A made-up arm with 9 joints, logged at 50 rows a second.
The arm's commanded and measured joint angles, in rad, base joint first. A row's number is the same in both.
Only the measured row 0 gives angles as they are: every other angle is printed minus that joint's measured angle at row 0.
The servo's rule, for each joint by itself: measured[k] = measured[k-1] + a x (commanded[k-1-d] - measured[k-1]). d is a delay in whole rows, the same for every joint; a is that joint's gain. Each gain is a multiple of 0.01, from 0.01 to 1. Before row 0 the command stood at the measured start. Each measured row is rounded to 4 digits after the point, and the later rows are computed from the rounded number. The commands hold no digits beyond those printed.
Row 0, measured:
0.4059, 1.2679, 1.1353, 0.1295, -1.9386, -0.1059, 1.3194, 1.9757, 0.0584
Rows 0 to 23, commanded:
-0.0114, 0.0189, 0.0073, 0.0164, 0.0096, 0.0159, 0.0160, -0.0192, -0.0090
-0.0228, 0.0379, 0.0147, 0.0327, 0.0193, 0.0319, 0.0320, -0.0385, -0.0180
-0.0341, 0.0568, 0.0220, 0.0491, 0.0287, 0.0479, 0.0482, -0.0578, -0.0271
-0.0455, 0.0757, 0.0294, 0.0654, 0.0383, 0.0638, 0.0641, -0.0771, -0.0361
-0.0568, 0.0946, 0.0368, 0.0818, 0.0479, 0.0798, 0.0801, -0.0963, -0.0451
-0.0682, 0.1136, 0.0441, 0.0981, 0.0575, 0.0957, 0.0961, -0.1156, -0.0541
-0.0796, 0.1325, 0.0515, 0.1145, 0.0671, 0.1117, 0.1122, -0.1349, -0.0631
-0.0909, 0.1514, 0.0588, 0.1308, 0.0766, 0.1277, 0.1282, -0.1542, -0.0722
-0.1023, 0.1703, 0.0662, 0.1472, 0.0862, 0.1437, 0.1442, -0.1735, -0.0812
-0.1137, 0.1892, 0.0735, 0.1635, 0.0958, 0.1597, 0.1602, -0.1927, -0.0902
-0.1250, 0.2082, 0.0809, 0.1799, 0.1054, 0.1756, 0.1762, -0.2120, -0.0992
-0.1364, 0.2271, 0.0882, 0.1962, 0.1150, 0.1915, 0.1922, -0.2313, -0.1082
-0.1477, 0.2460, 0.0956, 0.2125, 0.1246, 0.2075, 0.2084, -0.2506, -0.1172
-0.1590, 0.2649, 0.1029, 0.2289, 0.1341, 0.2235, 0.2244, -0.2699, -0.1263
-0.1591, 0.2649, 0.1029, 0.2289, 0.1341, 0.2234, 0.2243, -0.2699, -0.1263
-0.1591, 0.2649, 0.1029, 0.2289, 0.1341, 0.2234, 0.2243, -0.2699, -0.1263
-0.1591, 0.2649, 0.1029, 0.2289, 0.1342, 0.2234, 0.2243, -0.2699, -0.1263
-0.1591, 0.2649, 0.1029, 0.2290, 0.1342, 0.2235, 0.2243, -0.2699, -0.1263
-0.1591, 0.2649, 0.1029, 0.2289, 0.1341, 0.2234, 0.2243, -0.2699, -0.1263
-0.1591, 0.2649, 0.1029, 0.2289, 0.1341, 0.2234, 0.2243, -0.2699, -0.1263
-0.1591, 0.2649, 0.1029, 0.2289, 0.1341, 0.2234, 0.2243, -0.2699, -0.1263
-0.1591, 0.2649, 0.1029, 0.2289, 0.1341, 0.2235, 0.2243, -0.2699, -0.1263
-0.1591, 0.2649, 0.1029, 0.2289, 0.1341, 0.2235, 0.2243, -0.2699, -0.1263
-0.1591, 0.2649, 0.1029, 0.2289, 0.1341, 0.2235, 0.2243, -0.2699, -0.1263
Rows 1 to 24, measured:
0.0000, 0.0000, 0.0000, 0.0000, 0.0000, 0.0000, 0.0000, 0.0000, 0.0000
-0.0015, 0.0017, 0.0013, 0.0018, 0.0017, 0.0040, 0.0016, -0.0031, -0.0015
-0.0043, 0.0050, 0.0037, 0.0052, 0.0049, 0.0110, 0.0046, -0.0088, -0.0043
-0.0082, 0.0097, 0.0070, 0.0100, 0.0092, 0.0202, 0.0090, -0.0166, -0.0082
-0.0130, 0.0156, 0.0110, 0.0161, 0.0144, 0.0311, 0.0145, -0.0263, -0.0129
-0.0187, 0.0227, 0.0156, 0.0233, 0.0204, 0.0433, 0.0211, -0.0375, -0.0184
-0.0251, 0.0309, 0.0207, 0.0315, 0.0271, 0.0564, 0.0286, -0.0500, -0.0245
-0.0322, 0.0400, 0.0262, 0.0406, 0.0343, 0.0702, 0.0370, -0.0636, -0.0311
-0.0398, 0.0500, 0.0321, 0.0505, 0.0419, 0.0846, 0.0461, -0.0781, -0.0381
-0.0479, 0.0608, 0.0382, 0.0611, 0.0499, 0.0994, 0.0559, -0.0934, -0.0454
-0.0565, 0.0724, 0.0446, 0.0724, 0.0582, 0.1145, 0.0663, -0.1093, -0.0530
-0.0654, 0.0846, 0.0511, 0.0842, 0.0667, 0.1298, 0.0773, -0.1257, -0.0609
-0.0746, 0.0974, 0.0578, 0.0965, 0.0754, 0.1452, 0.0888, -0.1426, -0.0689
-0.0841, 0.1108, 0.0646, 0.1093, 0.0843, 0.1608, 0.1008, -0.1599, -0.0771
-0.0938, 0.1247, 0.0715, 0.1225, 0.0933, 0.1765, 0.1132, -0.1775, -0.0855
-0.1023, 0.1373, 0.0772, 0.1342, 0.1006, 0.1882, 0.1243, -0.1923, -0.0924
-0.1097, 0.1488, 0.0818, 0.1446, 0.1066, 0.1970, 0.1343, -0.2047, -0.0982
-0.1161, 0.1592, 0.0856, 0.1539, 0.1116, 0.2036, 0.1433, -0.2151, -0.1030
-0.1217, 0.1687, 0.0887, 0.1622, 0.1157, 0.2086, 0.1514, -0.2239, -0.1070
-0.1266, 0.1774, 0.0913, 0.1695, 0.1190, 0.2123, 0.1587, -0.2313, -0.1103
-0.1308, 0.1853, 0.0934, 0.1760, 0.1217, 0.2151, 0.1653, -0.2375, -0.1130
-0.1345, 0.1925, 0.0951, 0.1818, 0.1239, 0.2172, 0.1712, -0.2427, -0.1153
-0.1377, 0.1990, 0.0965, 0.1870, 0.1257, 0.2188, 0.1765, -0.2471, -0.1172
-0.1405, 0.2049, 0.0977, 0.1916, 0.1272, 0.2200, 0.1813, -0.2507, -0.1187
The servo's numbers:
d 1
a 0.13 0.09 0.18 0.11 0.18 0.25 0.10 0.16 0.17

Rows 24 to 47, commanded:
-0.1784, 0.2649, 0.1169, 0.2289, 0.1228, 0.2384, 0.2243, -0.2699, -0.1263
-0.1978, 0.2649, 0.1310, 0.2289, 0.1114, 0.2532, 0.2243, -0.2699, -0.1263
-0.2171, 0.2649, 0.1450, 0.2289, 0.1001, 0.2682, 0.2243, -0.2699, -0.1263
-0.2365, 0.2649, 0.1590, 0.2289, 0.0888, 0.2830, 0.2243, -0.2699, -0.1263
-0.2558, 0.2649, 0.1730, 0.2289, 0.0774, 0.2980, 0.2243, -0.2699, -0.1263
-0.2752, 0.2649, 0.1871, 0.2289, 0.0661, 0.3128, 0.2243, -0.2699, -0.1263
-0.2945, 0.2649, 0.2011, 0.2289, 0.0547, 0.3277, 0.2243, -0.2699, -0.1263
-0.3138, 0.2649, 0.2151, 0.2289, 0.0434, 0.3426, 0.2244, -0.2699, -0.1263
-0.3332, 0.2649, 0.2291, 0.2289, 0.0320, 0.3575, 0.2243, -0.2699, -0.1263
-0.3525, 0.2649, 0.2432, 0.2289, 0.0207, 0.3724, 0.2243, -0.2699, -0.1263
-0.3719, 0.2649, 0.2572, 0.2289, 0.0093, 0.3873, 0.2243, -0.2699, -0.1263
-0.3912, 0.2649, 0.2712, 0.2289, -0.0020, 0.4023, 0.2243, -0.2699, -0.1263
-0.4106, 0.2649, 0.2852, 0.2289, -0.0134, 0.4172, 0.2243, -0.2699, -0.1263
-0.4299, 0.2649, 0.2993, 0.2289, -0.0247, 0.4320, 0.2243, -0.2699, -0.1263
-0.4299, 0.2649, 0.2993, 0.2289, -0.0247, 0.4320, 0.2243, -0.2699, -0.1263
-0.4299, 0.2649, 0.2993, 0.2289, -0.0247, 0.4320, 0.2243, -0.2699, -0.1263
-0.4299, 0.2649, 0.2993, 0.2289, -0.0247, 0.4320, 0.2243, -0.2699, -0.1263
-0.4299, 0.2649, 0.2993, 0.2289, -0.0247, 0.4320, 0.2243, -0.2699, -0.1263
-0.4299, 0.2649, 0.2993, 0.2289, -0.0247, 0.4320, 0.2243, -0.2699, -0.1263
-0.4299, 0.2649, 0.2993, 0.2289, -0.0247, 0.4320, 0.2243, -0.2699, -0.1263
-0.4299, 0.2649, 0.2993, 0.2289, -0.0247, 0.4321, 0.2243, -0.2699, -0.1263
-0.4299, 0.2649, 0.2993, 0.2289, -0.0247, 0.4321, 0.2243, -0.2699, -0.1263
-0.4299, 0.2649, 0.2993, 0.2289, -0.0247, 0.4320, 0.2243, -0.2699, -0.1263
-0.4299, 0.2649, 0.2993, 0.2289, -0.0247, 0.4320, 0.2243, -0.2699, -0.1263
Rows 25 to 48, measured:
-0.1429, 0.2103, 0.0986, 0.1957, 0.1284, 0.2209, 0.1856, -0.2538, -0.1200
-0.1475, 0.2152, 0.1019, 0.1994, 0.1274, 0.2253, 0.1895, -0.2564, -0.1211
-0.1540, 0.2197, 0.1071, 0.2026, 0.1245, 0.2323, 0.1930, -0.2586, -0.1220
-0.1622, 0.2238, 0.1139, 0.2055, 0.1201, 0.2413, 0.1961, -0.2604, -0.1227
-0.1719, 0.2275, 0.1220, 0.2081, 0.1145, 0.2517, 0.1989, -0.2619, -0.1233
-0.1828, 0.2309, 0.1312, 0.2104, 0.1078, 0.2633, 0.2014, -0.2632, -0.1238
-0.1948, 0.2340, 0.1413, 0.2124, 0.1003, 0.2757, 0.2037, -0.2643, -0.1242
-0.2078, 0.2368, 0.1521, 0.2142, 0.0921, 0.2887, 0.2058, -0.2652, -0.1246
-0.2216, 0.2393, 0.1634, 0.2158, 0.0833, 0.3022, 0.2077, -0.2660, -0.1249
-0.2361, 0.2416, 0.1752, 0.2172, 0.0741, 0.3160, 0.2094, -0.2666, -0.1251
-0.2512, 0.2437, 0.1874, 0.2185, 0.0645, 0.3301, 0.2109, -0.2671, -0.1253
-0.2669, 0.2456, 0.2000, 0.2196, 0.0546, 0.3444, 0.2122, -0.2675, -0.1255
-0.2831, 0.2473, 0.2128, 0.2206, 0.0444, 0.3589, 0.2134, -0.2679, -0.1256
-0.2997, 0.2489, 0.2258, 0.2215, 0.0340, 0.3735, 0.2145, -0.2682, -0.1257
-0.3166, 0.2503, 0.2390, 0.2223, 0.0234, 0.3881, 0.2155, -0.2685, -0.1258
-0.3313, 0.2516, 0.2499, 0.2230, 0.0147, 0.3991, 0.2164, -0.2687, -0.1259
-0.3441, 0.2528, 0.2588, 0.2236, 0.0076, 0.4073, 0.2172, -0.2689, -0.1260
-0.3553, 0.2539, 0.2661, 0.2242, 0.0018, 0.4135, 0.2179, -0.2691, -0.1261
-0.3650, 0.2549, 0.2721, 0.2247, -0.0030, 0.4181, 0.2185, -0.2692, -0.1261
-0.3734, 0.2558, 0.2770, 0.2252, -0.0069, 0.4216, 0.2191, -0.2693, -0.1261
-0.3807, 0.2566, 0.2810, 0.2256, -0.0101, 0.4242, 0.2196, -0.2694, -0.1261
-0.3871, 0.2573, 0.2843, 0.2260, -0.0127, 0.4262, 0.2201, -0.2695, -0.1261
-0.3927, 0.2580, 0.2870, 0.2263, -0.0149, 0.4277, 0.2205, -0.2696, -0.1261
-0.3975, 0.2586, 0.2892, 0.2266, -0.0167, 0.4288, 0.2209, -0.2696, -0.1261

